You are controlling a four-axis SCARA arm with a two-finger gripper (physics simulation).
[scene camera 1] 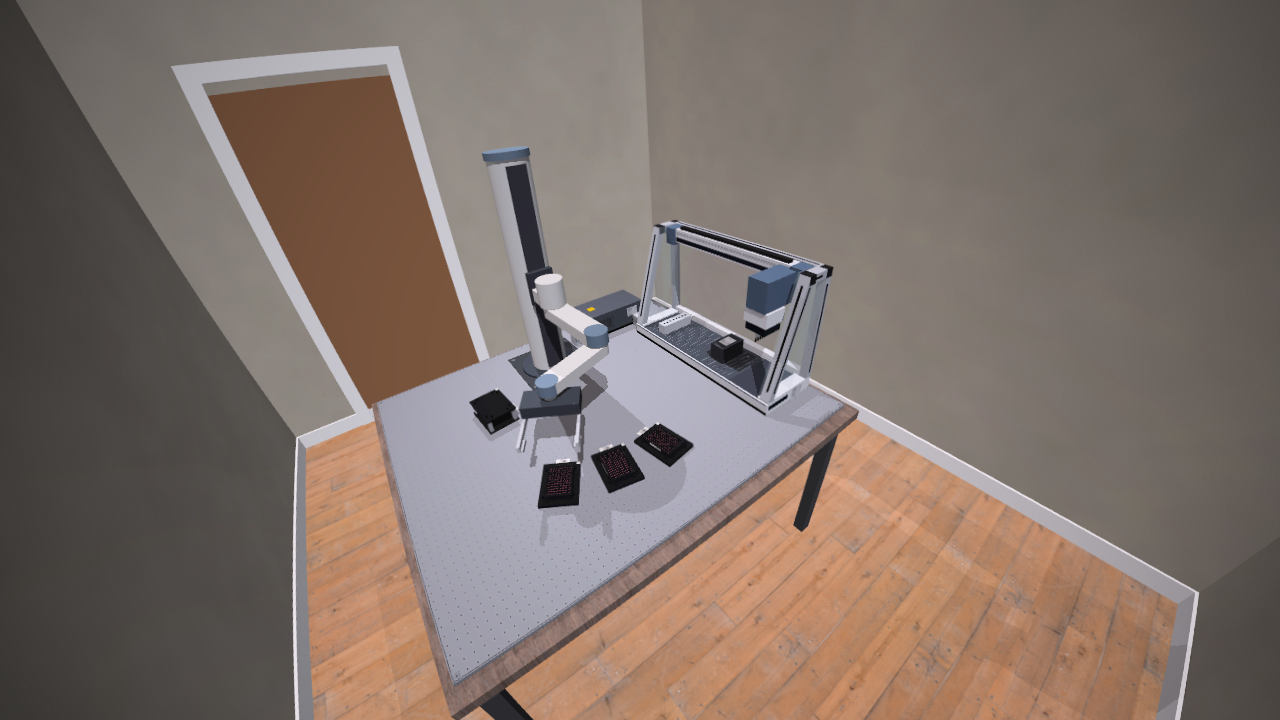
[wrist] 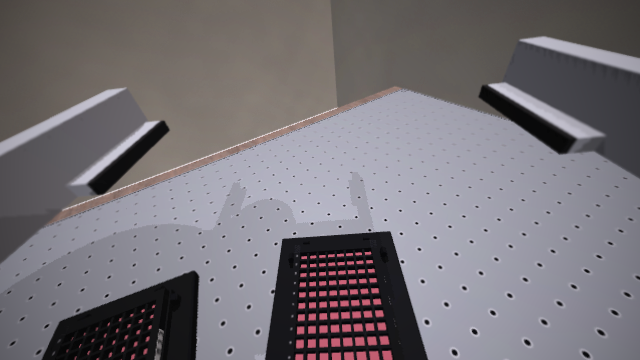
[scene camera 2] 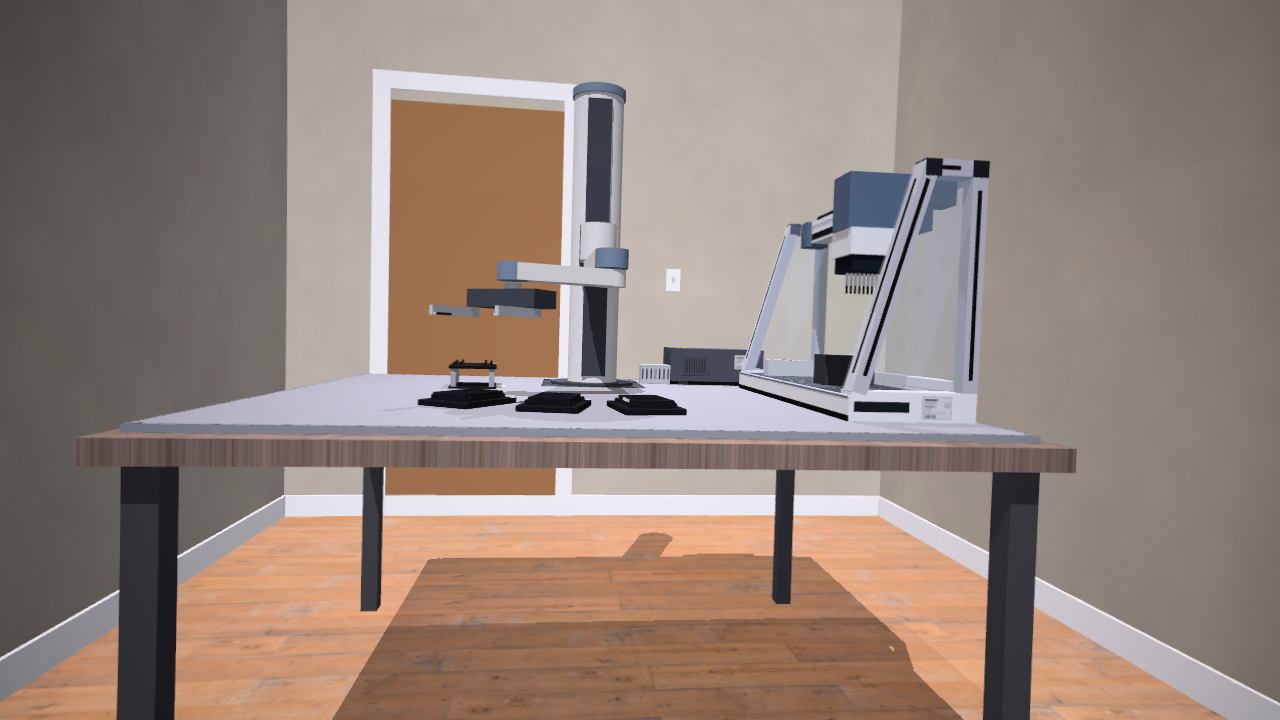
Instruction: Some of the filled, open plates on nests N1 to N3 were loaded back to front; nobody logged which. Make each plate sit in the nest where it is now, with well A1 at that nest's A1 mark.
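My gripper (scene camera 1: 549,447) (scene camera 2: 486,311) (wrist: 314,90) is open and empty, raised well above the table. Three black plates with pink-filled wells sit on black nests. The left plate (scene camera 1: 560,481) (scene camera 2: 465,395) (wrist: 340,305) lies below and beyond the gripper, apparently flat in its nest (wrist: 407,325). The middle plate (scene camera 1: 617,465) (scene camera 2: 553,400) (wrist: 110,330) is partly visible at the lower left of the wrist view. The right plate (scene camera 1: 665,441) (scene camera 2: 646,402) does not show there. Well letters, A1 marks and nest numbers are too small to read.
A black-topped stand (scene camera 1: 493,405) (scene camera 2: 472,365) is left of the arm's column (scene camera 1: 517,259) (scene camera 2: 597,179). A framed pipetting machine (scene camera 1: 787,389) (scene camera 2: 913,409) stands at the right, with a dark box (scene camera 1: 617,308) (scene camera 2: 702,365) behind. The perforated table (scene camera 1: 474,573) (wrist: 450,200) carries them.
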